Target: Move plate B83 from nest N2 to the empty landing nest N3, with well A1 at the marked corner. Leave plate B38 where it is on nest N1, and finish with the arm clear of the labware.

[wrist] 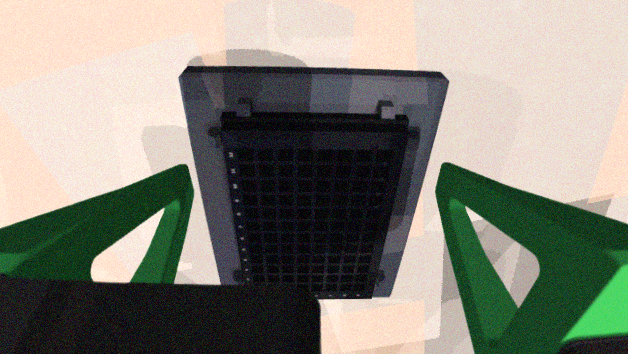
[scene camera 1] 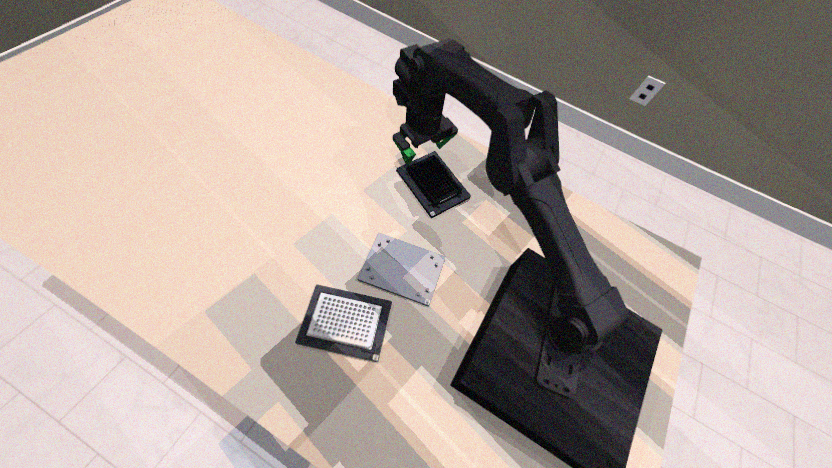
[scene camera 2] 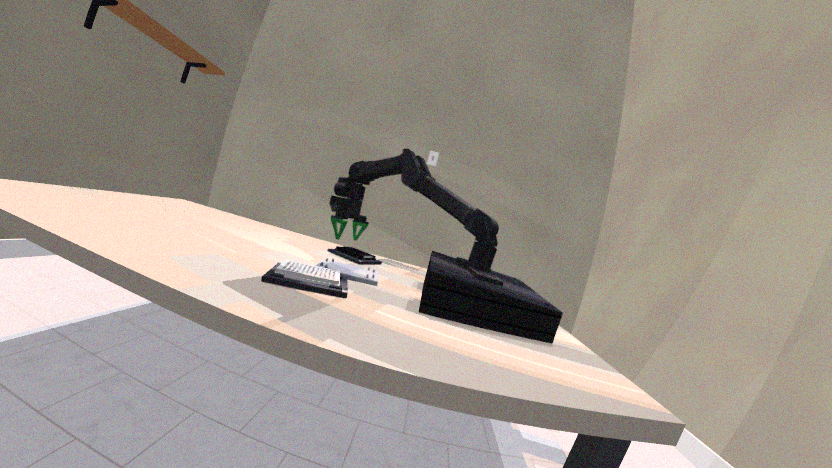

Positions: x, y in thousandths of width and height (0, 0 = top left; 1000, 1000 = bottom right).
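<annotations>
The gripper appears in the wrist view (501, 501). It is visible in scene camera 1 (508, 332) as well, and the gripper can also be seen in scene camera 2 (416, 512).
</annotations>
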